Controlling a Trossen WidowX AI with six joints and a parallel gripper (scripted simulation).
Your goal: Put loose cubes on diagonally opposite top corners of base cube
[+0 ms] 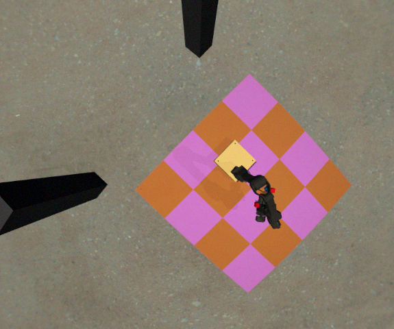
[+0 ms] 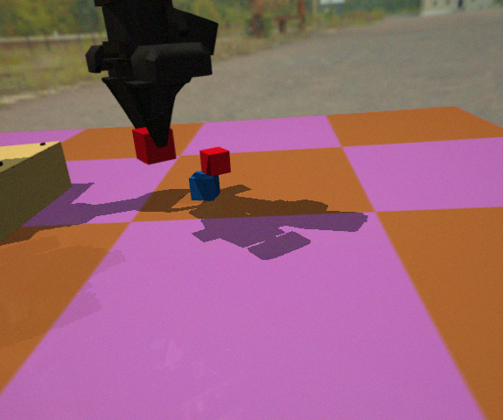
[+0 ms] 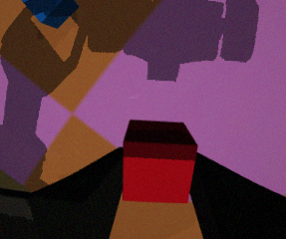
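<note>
Now: gripper tip 3 cm short of the blue base cube, 15 cm to the right of it and 10 cm above it.
</note>
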